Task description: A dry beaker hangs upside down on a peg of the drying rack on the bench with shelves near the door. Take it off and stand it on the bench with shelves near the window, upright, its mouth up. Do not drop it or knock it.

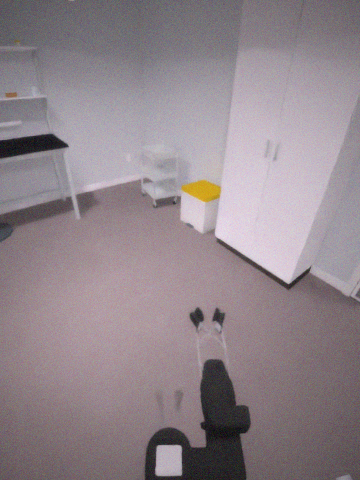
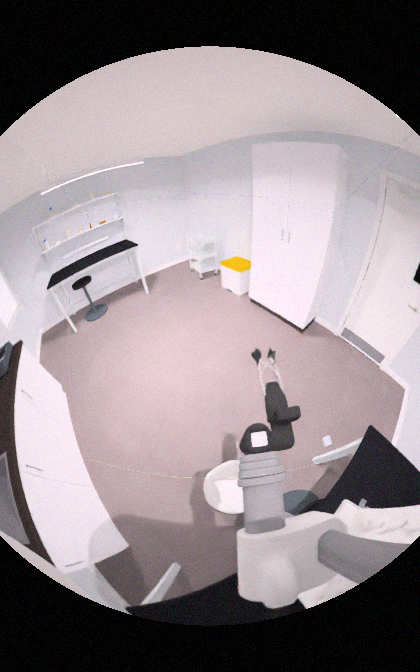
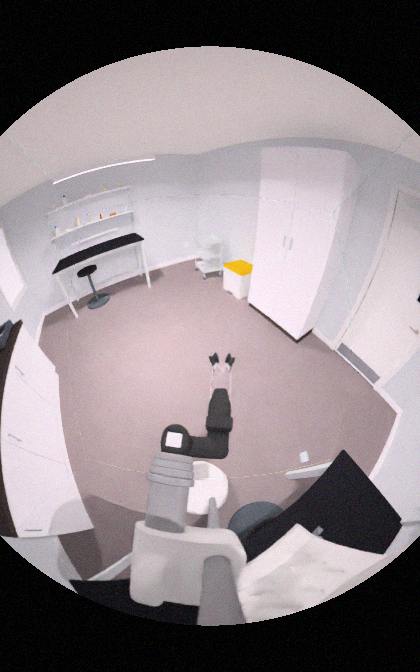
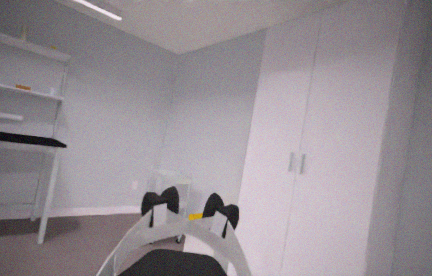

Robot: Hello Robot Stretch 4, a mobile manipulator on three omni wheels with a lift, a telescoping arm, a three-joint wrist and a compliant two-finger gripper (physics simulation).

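Frame: origin at the robot's base, x ahead, y up, z right, level; metres.
Seen in the pictures: gripper, between the fingertips: (image 1: 206, 309) (image 4: 191, 205).
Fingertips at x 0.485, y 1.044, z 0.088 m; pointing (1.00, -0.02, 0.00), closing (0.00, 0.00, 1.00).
Note:
A point is followed by its place in that frame.
My gripper (image 1: 208, 318) @[z 0.088, x 0.485, y 1.044 m] (image 2: 264, 356) (image 3: 222, 359) (image 4: 191, 205) @[z 0.088, x 0.485, y 1.044 m] is over the floor, its fingertips apart with no beaker between them. The beaker cannot be made out. A small pale object (image 1: 344, 478) @[z 0.832, x 0.257, y 0.040 m] (image 2: 327, 440) (image 3: 304, 457) lies on the floor near a bench leg; I cannot tell whether it is the beaker. The drying rack (image 3: 287, 575) stands on the near bench (image 2: 372, 467) (image 3: 350, 492), low on the right, partly cut off. The bench with shelves near the window (image 1: 32, 144) @[z -1.549, x 2.770, y 0.887 m] (image 2: 92, 260) (image 3: 97, 250) (image 4: 30, 139) @[z -1.460, x 2.748, y 0.887 m] is across the room at the left.
A stool (image 2: 96, 312) (image 3: 98, 300) stands at the far bench. A trolley, a yellow-lidded bin (image 1: 201, 191) @[z 0.313, x 2.619, y 0.423 m] (image 2: 235, 264) (image 3: 239, 267) and a tall cabinet (image 1: 260, 200) @[z 0.721, x 1.896, y 0.675 m] (image 2: 280, 260) (image 3: 280, 270) (image 4: 325, 150) @[z 0.827, x 1.753, y 1.193 m] stand ahead. Drawer cabinets (image 2: 47, 450) (image 3: 37, 440) run along the left. The door (image 2: 385, 270) is at the right.

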